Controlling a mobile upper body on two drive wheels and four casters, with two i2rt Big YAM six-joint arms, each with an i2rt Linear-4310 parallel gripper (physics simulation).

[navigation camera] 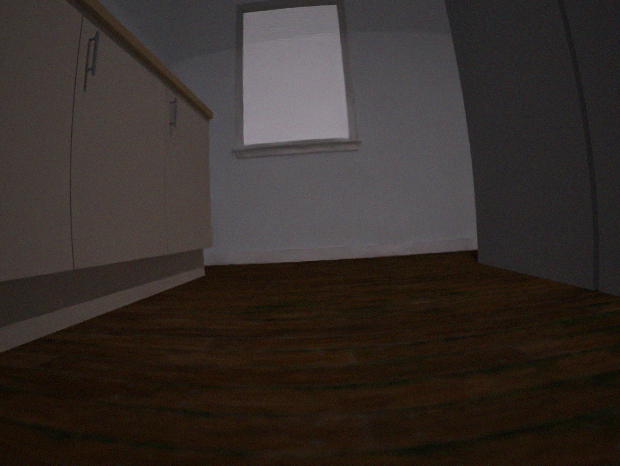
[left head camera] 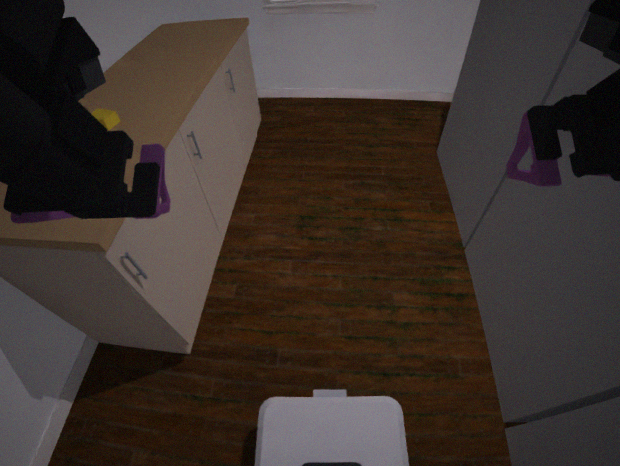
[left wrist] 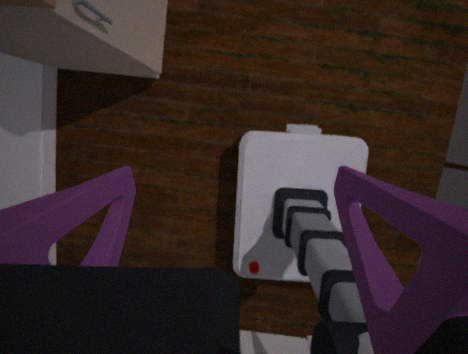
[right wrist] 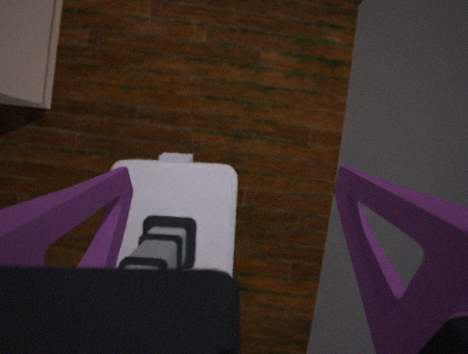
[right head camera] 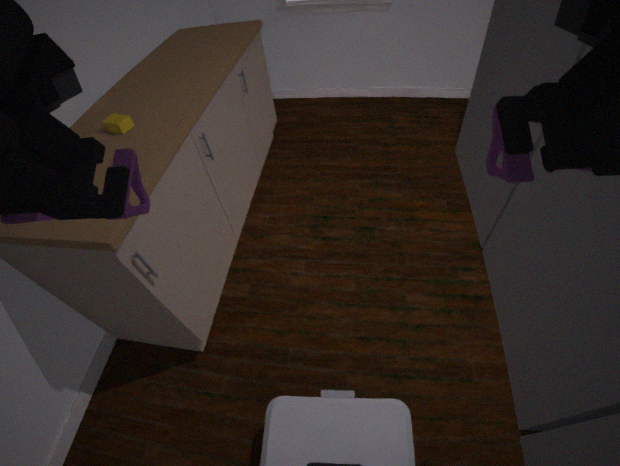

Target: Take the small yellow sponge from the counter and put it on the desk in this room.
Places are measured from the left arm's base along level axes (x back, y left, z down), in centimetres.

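Pixels of known places: left gripper, fingertip midpoint: (left head camera: pixel 126 207) (left wrist: pixel 234 177) (right head camera: pixel 110 209); right gripper, fingertip midpoint: (left head camera: pixel 547 170) (right wrist: pixel 233 178) (right head camera: pixel 532 165).
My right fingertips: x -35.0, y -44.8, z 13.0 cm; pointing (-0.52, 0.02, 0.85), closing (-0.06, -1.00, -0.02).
For each thing: its top centre in the pictures, then the offset to it from my right fingertips. "pt": a spot on its surface instead. Level surfaces: height alone.
- small yellow sponge at its top centre: (left head camera: pixel 100 113) (right head camera: pixel 115 118) dx -76.4, dy +106.5, dz +32.5 cm
- wood-topped counter at its surface level: dz +37.0 cm
- tall grey cabinet at a spot on its surface: (right wrist: pixel 410 100) (right head camera: pixel 566 298) pt dx -21.6, dy -55.3, dz +74.5 cm
- Wooden floor at its surface level: dz +128.0 cm
The small yellow sponge (left head camera: pixel 107 118) (right head camera: pixel 118 123) lies on the wood-topped counter (left head camera: pixel 175 60) (right head camera: pixel 200 60) at the left of both head views. In the left head view my left arm hides part of it. My left gripper (left head camera: pixel 97 207) (right head camera: pixel 77 207) (left wrist: pixel 234 177) is open and empty, over the near part of the counter in the head pictures, below and left of the sponge. My right gripper (left head camera: pixel 586 167) (right head camera: pixel 561 165) (right wrist: pixel 233 178) is open and empty at the right side, far from the sponge. The desk does not show in these views.
Pale cabinet doors (left head camera: pixel 210 145) (right head camera: pixel 225 145) (navigation camera: pixel 120 175) with metal handles front the counter. A tall grey cabinet (left head camera: pixel 541 300) (right head camera: pixel 561 300) (right wrist: pixel 410 100) (navigation camera: pixel 526 150) stands at the right. Wooden floor (left head camera: pixel 340 250) (navigation camera: pixel 350 350) runs between them to a wall with a window (navigation camera: pixel 295 75). My white base (left head camera: pixel 330 425) shows below.
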